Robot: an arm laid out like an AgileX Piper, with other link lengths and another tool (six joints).
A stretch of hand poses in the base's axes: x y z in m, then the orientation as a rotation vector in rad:
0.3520 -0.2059 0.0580 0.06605 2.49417 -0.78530
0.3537 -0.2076 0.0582 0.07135 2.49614 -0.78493
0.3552 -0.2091 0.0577 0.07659 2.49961 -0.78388
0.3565 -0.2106 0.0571 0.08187 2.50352 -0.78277
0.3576 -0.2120 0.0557 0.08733 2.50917 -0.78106
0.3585 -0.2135 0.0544 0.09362 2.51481 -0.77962
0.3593 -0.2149 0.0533 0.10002 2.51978 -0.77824
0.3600 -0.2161 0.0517 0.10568 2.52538 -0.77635
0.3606 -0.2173 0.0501 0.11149 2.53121 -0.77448
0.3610 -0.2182 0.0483 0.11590 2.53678 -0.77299
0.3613 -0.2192 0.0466 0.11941 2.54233 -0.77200
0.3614 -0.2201 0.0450 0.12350 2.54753 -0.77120
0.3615 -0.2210 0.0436 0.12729 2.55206 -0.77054
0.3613 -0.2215 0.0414 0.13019 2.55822 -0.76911
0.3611 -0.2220 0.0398 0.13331 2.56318 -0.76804
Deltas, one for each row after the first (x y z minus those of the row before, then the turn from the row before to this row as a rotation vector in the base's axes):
0.0017 -0.0017 0.0002 0.00173 0.00071 -0.00396
0.0015 -0.0015 -0.0005 0.00252 0.00195 -0.00405
0.0013 -0.0015 -0.0006 0.00267 0.00234 -0.00416
0.0011 -0.0014 -0.0014 0.00351 0.00378 -0.00448
0.0009 -0.0015 -0.0013 0.00348 0.00370 -0.00512
0.0008 -0.0014 -0.0011 0.00329 0.00310 -0.00507
0.0007 -0.0012 -0.0016 0.00364 0.00370 -0.00455
0.0006 -0.0012 -0.0016 0.00370 0.00391 -0.00470
0.0004 -0.0009 -0.0018 0.00313 0.00402 -0.00378
0.0003 -0.0010 -0.0017 0.00262 0.00429 -0.00327
0.0001 -0.0009 -0.0016 0.00251 0.00393 -0.00365
0.0001 -0.0009 -0.0014 0.00219 0.00340 -0.00334
-0.0002 -0.0005 -0.0022 0.00294 0.00487 -0.00286
-0.0002 -0.0005 -0.0016 0.00244 0.00382 -0.00286

